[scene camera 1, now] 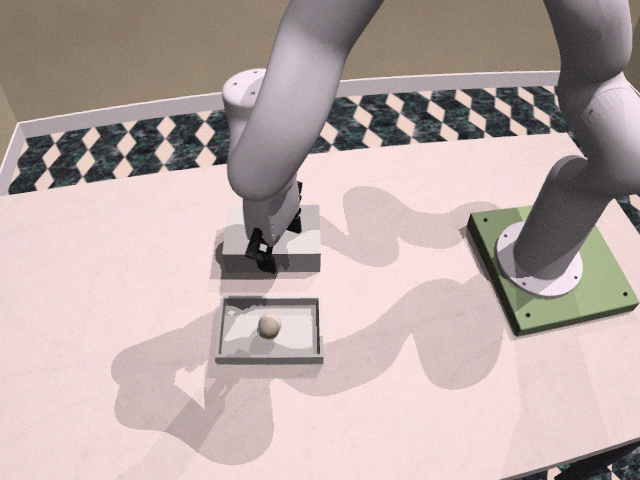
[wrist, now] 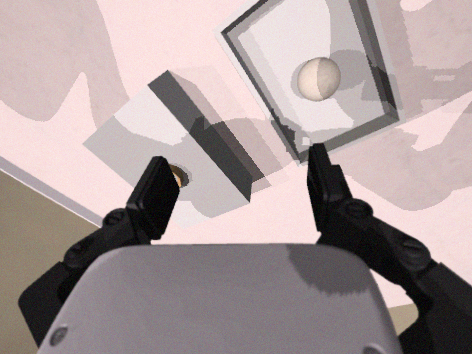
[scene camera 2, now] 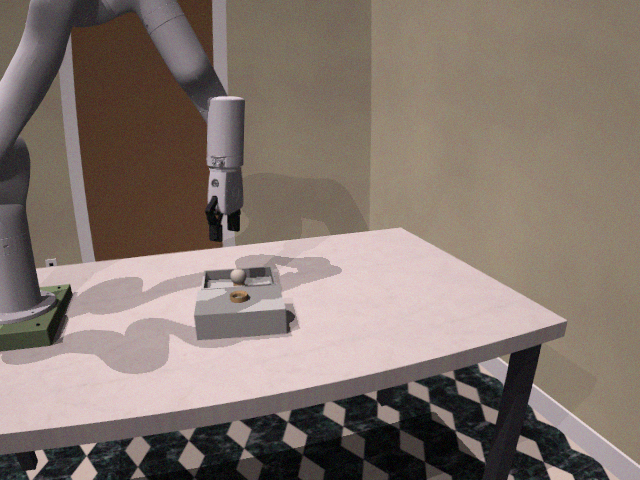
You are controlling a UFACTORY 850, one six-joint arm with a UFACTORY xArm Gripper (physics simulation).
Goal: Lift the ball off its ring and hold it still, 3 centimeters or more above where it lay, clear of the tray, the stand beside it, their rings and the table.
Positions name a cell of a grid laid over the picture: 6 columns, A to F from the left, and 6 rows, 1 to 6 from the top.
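Observation:
I can see my gripper (scene camera 1: C4), and the gripper is there in the wrist view (wrist: D3) and in scene camera 2 (scene camera 2: C3) as well. There's a ball (wrist: E2). I can also see a grey stand (scene camera 2: C4), and that stand shows in scene camera 1 (scene camera 1: C4) and in the wrist view (wrist: C3) too. And there's a grey tray (scene camera 1: C5), with the tray also in the wrist view (wrist: D1) and in scene camera 2 (scene camera 2: C4).

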